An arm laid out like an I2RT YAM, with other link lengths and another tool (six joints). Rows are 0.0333 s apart.
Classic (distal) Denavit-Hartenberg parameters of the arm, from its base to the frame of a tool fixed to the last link. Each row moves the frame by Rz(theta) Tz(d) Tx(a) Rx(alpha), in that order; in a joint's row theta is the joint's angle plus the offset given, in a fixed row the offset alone. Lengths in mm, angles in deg.
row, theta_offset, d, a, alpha
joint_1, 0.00, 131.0, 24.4, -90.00
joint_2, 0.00, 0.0, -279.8, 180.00
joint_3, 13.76, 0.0, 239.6, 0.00
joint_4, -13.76, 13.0, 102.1, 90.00
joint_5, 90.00, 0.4, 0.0, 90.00
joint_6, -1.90, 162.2, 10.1, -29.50
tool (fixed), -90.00, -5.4, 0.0, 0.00
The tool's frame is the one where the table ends.
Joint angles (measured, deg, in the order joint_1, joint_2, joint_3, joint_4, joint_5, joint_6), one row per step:
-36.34 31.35 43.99 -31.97 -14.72 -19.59
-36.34 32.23 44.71 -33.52 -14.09 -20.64
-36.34 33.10 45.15 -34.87 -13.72 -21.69
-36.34 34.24 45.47 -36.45 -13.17 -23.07
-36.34 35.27 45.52 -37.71 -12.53 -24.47
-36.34 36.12 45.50 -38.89 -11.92 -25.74
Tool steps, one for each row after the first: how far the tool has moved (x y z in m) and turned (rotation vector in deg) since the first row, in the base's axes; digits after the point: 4 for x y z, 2 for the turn. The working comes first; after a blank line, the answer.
Tool pose at each row, in the base's axes (x y z in m, rotation vector in deg; the steps are taken from these numbers as rounded here):
0.2078 -0.1294 0.3036 150.56 -12.58 53.29
0.2072 -0.1310 0.2995 151.14 -12.39 50.72
0.2071 -0.1320 0.2940 151.89 -11.88 48.23
0.2068 -0.1335 0.2857 152.87 -11.21 44.84
0.2064 -0.1351 0.2770 153.61 -10.52 41.53
0.2055 -0.1363 0.2689 154.25 -9.84 38.49

-0.0006 -0.0016 -0.0041 -0.08 1.86 -0.24
-0.0007 -0.0026 -0.0096 -0.06 3.73 -0.20
-0.0010 -0.0041 -0.0179 0.01 6.26 -0.15
-0.0014 -0.0057 -0.0266 -0.07 8.71 -0.13
-0.0023 -0.0069 -0.0347 -0.14 10.97 -0.07

